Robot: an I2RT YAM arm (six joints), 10 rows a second.
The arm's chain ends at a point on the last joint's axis. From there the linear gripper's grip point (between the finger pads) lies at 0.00 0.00 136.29 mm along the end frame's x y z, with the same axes.
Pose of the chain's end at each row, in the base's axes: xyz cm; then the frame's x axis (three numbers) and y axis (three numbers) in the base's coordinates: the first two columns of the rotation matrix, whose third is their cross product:
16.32 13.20 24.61 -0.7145 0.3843 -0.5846 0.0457 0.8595 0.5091
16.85 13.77 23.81 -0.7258 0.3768 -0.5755 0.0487 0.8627 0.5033
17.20 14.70 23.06 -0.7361 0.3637 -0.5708 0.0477 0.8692 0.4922
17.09 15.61 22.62 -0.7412 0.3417 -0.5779 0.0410 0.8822 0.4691
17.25 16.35 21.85 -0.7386 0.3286 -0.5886 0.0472 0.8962 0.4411
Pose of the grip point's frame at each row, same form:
25.83 17.79 16.00 -0.7145 0.3843 -0.5846 0.0457 0.8595 0.5091
26.20 18.37 15.03 -0.7258 0.3768 -0.5755 0.0487 0.8627 0.5033
26.40 19.27 14.10 -0.7361 0.3637 -0.5708 0.0477 0.8692 0.4922
26.22 20.03 13.52 -0.7412 0.3417 -0.5779 0.0410 0.8822 0.4691
26.41 20.41 12.62 -0.7386 0.3286 -0.5886 0.0472 0.8962 0.4411

